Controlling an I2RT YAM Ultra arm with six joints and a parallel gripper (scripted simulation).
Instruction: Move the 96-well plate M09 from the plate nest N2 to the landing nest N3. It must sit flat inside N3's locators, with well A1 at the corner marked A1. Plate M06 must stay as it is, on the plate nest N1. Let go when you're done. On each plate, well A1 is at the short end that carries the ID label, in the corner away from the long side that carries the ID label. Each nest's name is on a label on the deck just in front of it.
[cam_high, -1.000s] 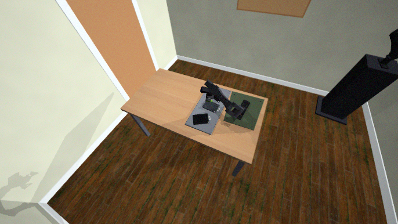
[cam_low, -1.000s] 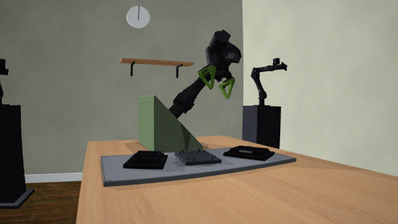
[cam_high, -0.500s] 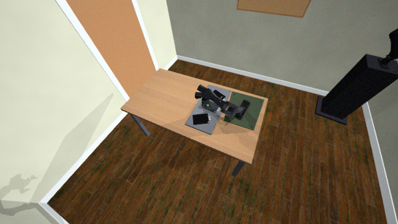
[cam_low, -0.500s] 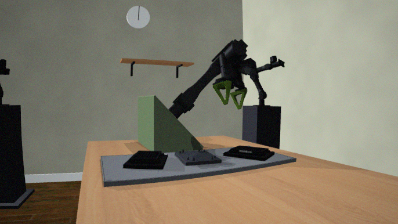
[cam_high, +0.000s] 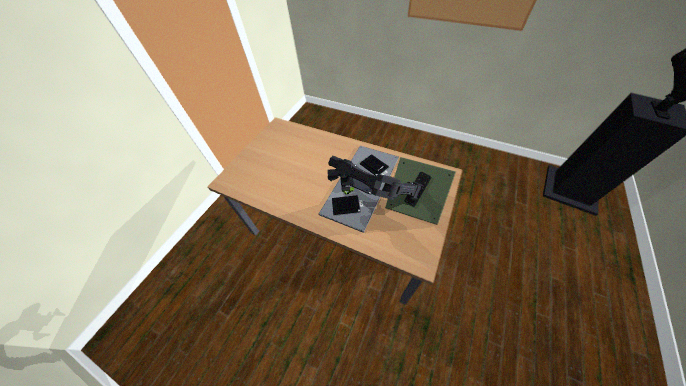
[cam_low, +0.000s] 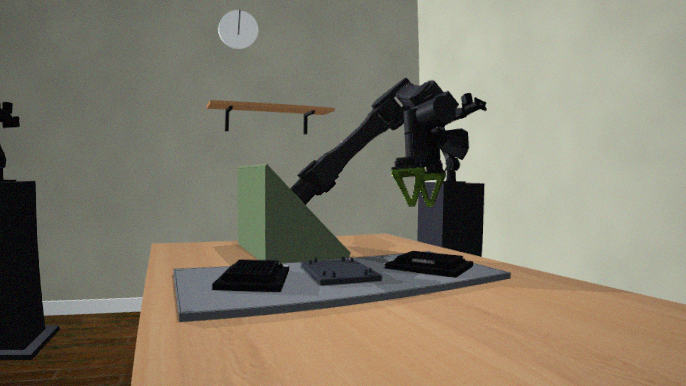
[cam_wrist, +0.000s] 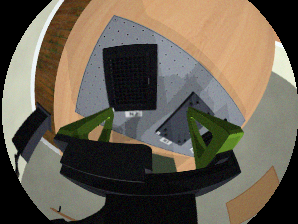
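The dark nest is 140 mm below my hand, 30 mm to the left of it and 10 mm behind it. From my hand the other things lie so: grey nest 170 mm to the right, 140 mm below, 20 mm behind.
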